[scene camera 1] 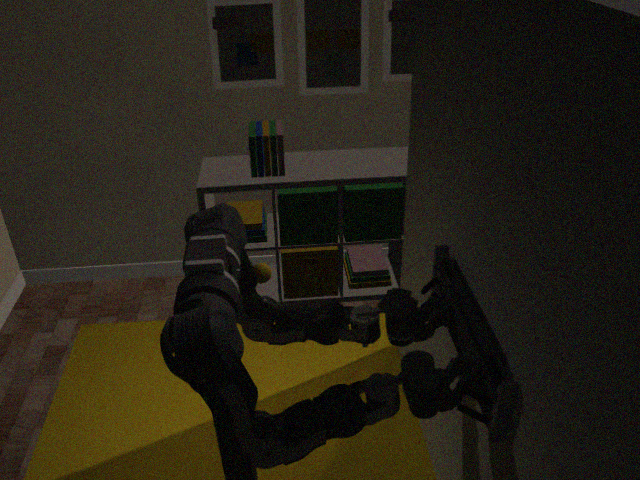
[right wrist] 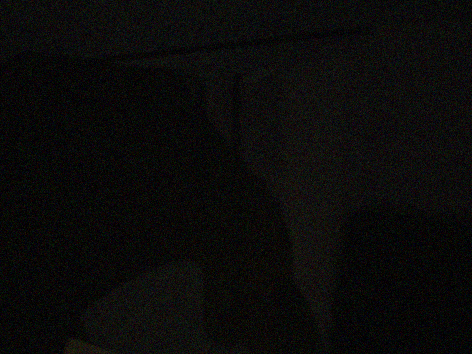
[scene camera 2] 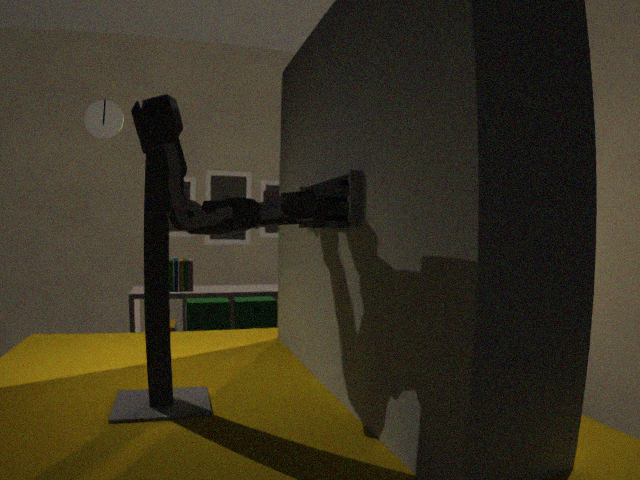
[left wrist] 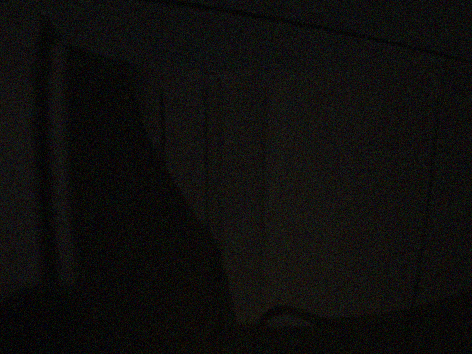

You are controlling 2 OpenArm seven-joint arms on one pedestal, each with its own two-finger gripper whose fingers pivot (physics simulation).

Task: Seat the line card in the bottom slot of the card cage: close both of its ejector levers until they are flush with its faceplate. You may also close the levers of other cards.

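Note:
The scene is very dark. The card cage (scene camera 1: 463, 297) (scene camera 2: 357, 190) is a dark box mounted on the grey wall panel (scene camera 1: 485, 143) (scene camera 2: 390, 119). Its cards and ejector levers are too dark to tell apart. Short dark stubs stick out at its far end (scene camera 1: 429, 286) and its near end (scene camera 1: 476, 415). My left gripper (scene camera 1: 437, 310) is shut and empty, right at the cage's far part. My right gripper (scene camera 1: 461, 377) is shut and empty, right at the cage's near part. In scene camera 2 both arms overlap at the cage front. Both wrist views are almost black.
My pedestal (scene camera 2: 158, 286) stands on a grey base plate (scene camera 2: 128, 405) on the yellow surface (scene camera 1: 123, 381) (scene camera 2: 270, 405). A white shelf unit (scene camera 1: 347, 162) with books (scene camera 1: 267, 149) and bins stands at the back wall. A round clock (scene camera 2: 104, 118) hangs there.

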